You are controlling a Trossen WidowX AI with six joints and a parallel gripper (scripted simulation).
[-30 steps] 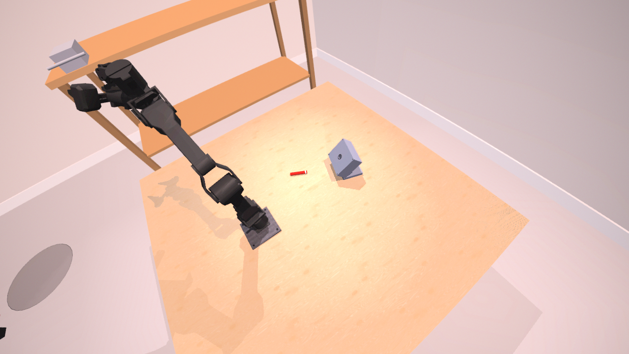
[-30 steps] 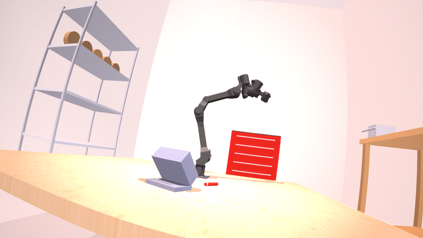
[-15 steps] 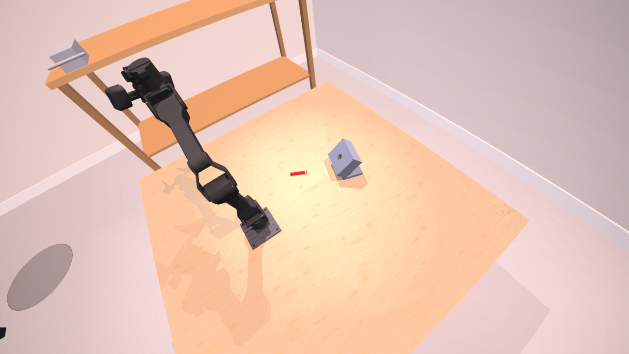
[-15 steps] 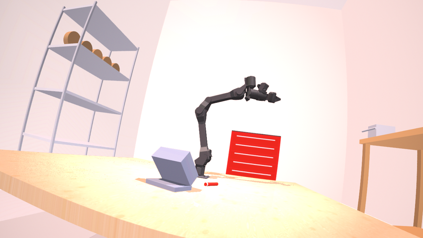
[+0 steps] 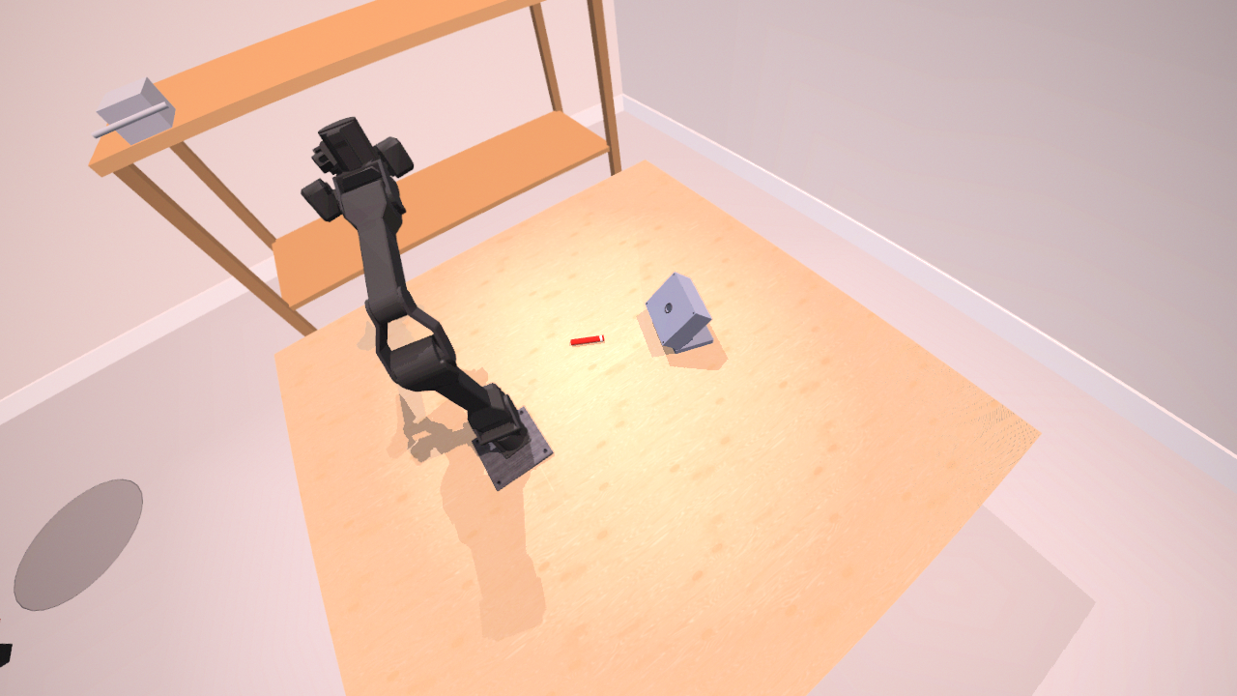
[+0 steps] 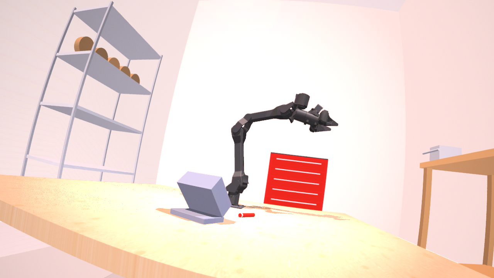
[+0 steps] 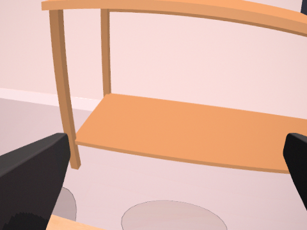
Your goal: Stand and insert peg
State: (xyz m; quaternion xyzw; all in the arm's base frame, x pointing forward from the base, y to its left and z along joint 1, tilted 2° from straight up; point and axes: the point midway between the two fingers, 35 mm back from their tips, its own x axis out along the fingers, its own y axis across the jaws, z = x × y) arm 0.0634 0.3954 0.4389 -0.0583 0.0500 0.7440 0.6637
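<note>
Now: gripper tip 240 mm short of the red peg, 350 mm to the left of it and 430 mm above it. The rest, counted from my gripper tip: grey sloped panel: 410 mm ahead, 460 mm to the right, 360 mm below.
</note>
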